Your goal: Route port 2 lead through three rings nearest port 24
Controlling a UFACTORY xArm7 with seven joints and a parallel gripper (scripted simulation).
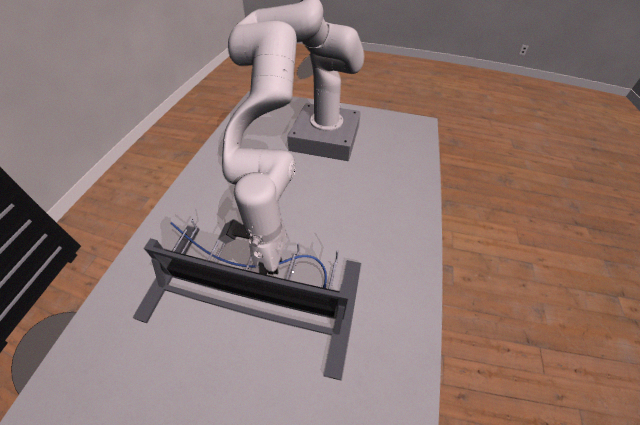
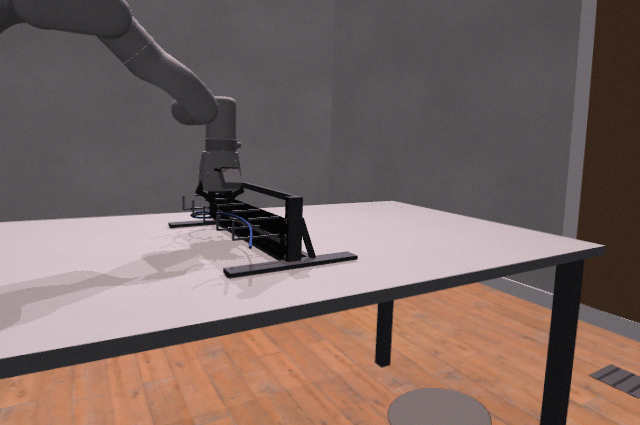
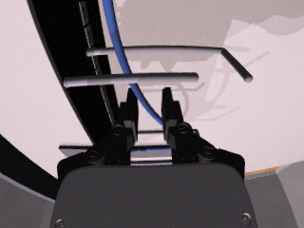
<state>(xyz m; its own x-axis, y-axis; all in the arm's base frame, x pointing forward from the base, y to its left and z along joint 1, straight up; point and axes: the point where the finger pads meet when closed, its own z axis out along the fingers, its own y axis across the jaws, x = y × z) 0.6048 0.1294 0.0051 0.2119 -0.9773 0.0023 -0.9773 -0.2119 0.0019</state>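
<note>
The rack lies 7 cm ahead of my hand, 4 cm to the right of it and 1 cm below it.
</note>
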